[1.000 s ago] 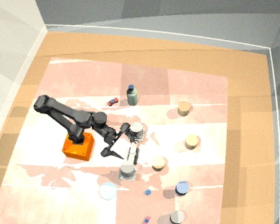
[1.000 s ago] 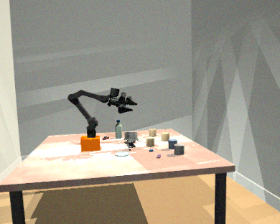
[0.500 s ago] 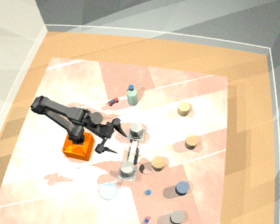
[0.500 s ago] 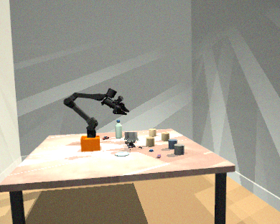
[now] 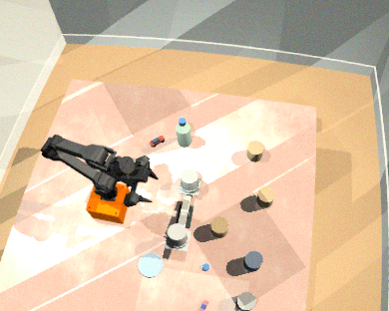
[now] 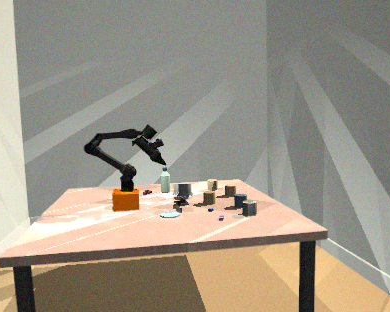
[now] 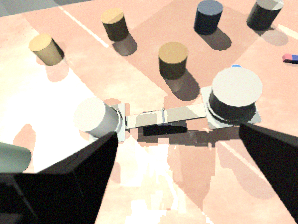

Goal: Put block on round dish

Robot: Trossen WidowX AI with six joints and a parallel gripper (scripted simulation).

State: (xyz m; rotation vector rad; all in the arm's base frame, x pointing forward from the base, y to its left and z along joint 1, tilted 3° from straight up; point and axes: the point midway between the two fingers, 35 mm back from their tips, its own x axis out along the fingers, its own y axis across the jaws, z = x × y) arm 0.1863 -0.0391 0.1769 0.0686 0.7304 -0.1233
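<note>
My gripper tip is now 18 cm above the grey cup, 15 cm to the right of it and 11 cm short of it. From my gripper tip the other things lie so: balance: 20 cm below, 9 cm ahead, 1 cm to the right; then round light-blue dish: 23 cm to the right, 23 cm below, 3 cm behind; then small blue piece: 23 cm below, 22 cm to the right, 19 cm ahead.
</note>
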